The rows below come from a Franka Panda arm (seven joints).
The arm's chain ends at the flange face. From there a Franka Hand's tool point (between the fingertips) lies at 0.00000 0.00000 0.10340 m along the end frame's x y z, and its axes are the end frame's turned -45 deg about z.
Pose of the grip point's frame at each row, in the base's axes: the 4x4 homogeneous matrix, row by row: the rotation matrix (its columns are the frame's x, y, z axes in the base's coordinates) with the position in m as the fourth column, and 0 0 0 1 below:
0.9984 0.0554 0.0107 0.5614; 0.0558 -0.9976 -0.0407 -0.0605; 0.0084 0.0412 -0.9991 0.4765; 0 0 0 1
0.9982 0.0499 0.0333 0.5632; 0.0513 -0.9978 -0.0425 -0.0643; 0.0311 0.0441 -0.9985 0.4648; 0 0 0 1
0.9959 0.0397 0.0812 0.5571; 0.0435 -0.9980 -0.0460 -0.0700; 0.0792 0.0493 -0.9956 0.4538; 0 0 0 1
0.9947 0.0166 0.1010 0.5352; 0.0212 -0.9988 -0.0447 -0.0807; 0.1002 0.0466 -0.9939 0.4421; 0 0 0 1
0.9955 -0.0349 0.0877 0.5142; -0.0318 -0.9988 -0.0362 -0.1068; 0.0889 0.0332 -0.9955 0.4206; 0 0 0 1
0.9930 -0.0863 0.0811 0.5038; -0.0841 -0.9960 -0.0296 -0.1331; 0.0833 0.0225 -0.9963 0.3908; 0 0 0 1
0.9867 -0.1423 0.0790 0.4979; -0.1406 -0.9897 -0.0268 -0.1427; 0.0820 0.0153 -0.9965 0.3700; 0 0 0 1
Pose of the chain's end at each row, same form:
0.7451 -0.6668 0.0107 0.5603; -0.6660 -0.7449 -0.0407 -0.0563; 0.0351 0.0232 -0.9991 0.5798; 0 0 0 1
0.7411 -0.6705 0.0333 0.5598; -0.6693 -0.7418 -0.0425 -0.0599; 0.0532 0.0092 -0.9985 0.5680; 0 0 0 1
0.7323 -0.6761 0.0812 0.5487; -0.6749 -0.7365 -0.0460 -0.0652; 0.0909 -0.0211 -0.9956 0.5567; 0 0 0 1
0.7151 -0.6916 0.1010 0.5248; -0.6913 -0.7212 -0.0447 -0.0761; 0.1038 -0.0379 -0.9939 0.5449; 0 0 0 1
0.6792 -0.7286 0.0877 0.5051; -0.7287 -0.6838 -0.0362 -0.1031; 0.0863 -0.0394 -0.9955 0.5235; 0 0 0 1
0.6411 -0.7632 0.0811 0.4954; -0.7637 -0.6448 -0.0296 -0.1300; 0.0748 -0.0430 -0.9963 0.4938; 0 0 0 1
0.5971 -0.7983 0.0790 0.4897; -0.7992 -0.6004 -0.0268 -0.1399; 0.0688 -0.0472 -0.9965 0.4730; 0 0 0 1

